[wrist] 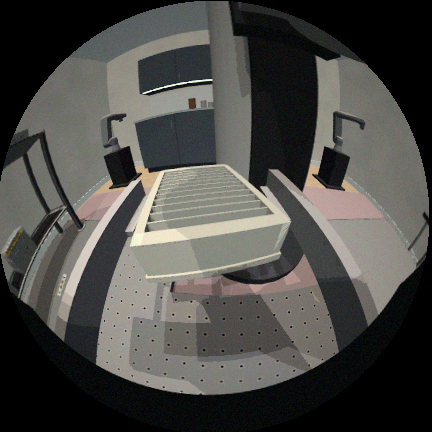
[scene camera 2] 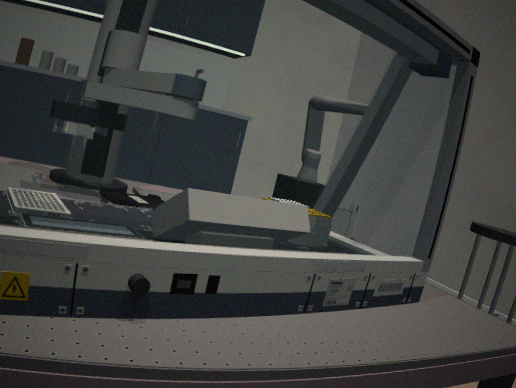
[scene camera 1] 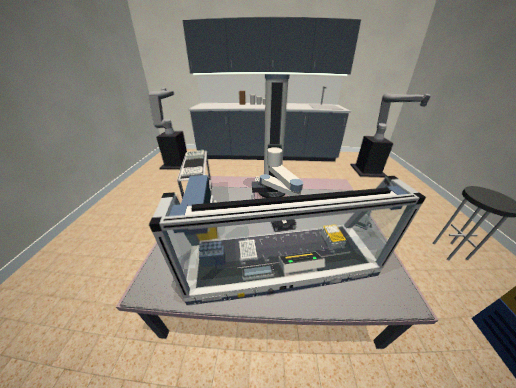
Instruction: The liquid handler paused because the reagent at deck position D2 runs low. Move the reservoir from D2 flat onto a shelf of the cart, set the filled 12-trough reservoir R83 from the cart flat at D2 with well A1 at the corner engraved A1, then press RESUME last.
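Places are measured from the arm's base along level axes (x ahead, y left, z up), in millimetres.
Pixels of known places: gripper, fingertip midpoint: (wrist: 204,182).
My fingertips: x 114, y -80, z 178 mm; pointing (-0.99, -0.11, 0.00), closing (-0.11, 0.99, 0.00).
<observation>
For each thing: its top centre in the pictures, then the offset to it from my fingertips.
- cream reservoir, top centre: (wrist: 197,176) (scene camera 2: 74,121) dx +1, dy -4, dz +5 mm
- cart, top centre: (scene camera 1: 194,163) dx +130, dy -474, dz +190 mm
My gripper (wrist: 204,182) (scene camera 2: 75,125) is shut on a cream reservoir (wrist: 212,250) with a row of parallel troughs. It holds it level, high above the perforated table, beside the arm's column. No label or well mark is legible on it, so I cannot tell which reservoir it is. The cart (scene camera 1: 193,163) (wrist: 51,172) stands at the left; a grey box with a yellow band shows on its lower shelf in the wrist view. The liquid handler's dark deck (scene camera 1: 272,245) stands inside the framed enclosure. D2, its A1 engraving and the word RESUME are not legible.
On the deck are a white plate (scene camera 1: 247,249) (scene camera 2: 39,200), a blue rack (scene camera 1: 211,251), a yellow-topped box (scene camera 1: 335,235) and a white housing (scene camera 1: 301,263) with green lights. A small black box (scene camera 1: 284,224) sits behind. The enclosure's top beam crosses the front.
</observation>
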